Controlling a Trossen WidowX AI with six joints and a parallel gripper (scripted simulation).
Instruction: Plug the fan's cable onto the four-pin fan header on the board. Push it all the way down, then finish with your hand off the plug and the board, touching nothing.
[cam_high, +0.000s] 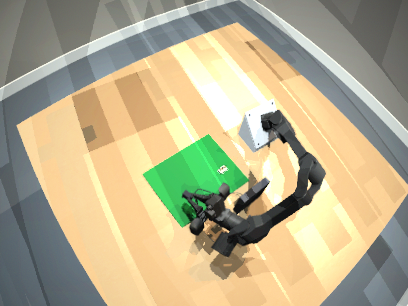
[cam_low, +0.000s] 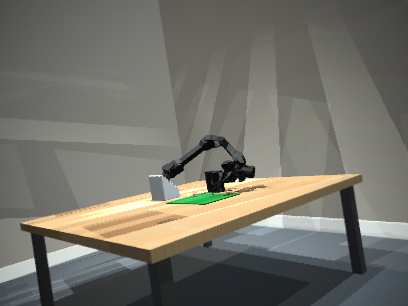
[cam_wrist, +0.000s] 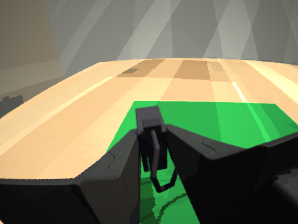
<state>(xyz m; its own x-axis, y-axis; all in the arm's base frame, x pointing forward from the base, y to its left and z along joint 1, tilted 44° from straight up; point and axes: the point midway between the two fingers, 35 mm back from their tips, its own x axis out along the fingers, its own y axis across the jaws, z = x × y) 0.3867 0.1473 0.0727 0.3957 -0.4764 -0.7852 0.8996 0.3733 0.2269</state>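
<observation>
Now: gripper tip 7 cm past the green board, 7 cm to the left of it and 8 cm above it. From my gripper tip the other things lie so: black fan plug (1 cm below); then white four-pin fan header (17 cm behind, 6 cm to the right, 7 cm below); then black fan (19 cm behind, 8 cm to the left, 1 cm below).
</observation>
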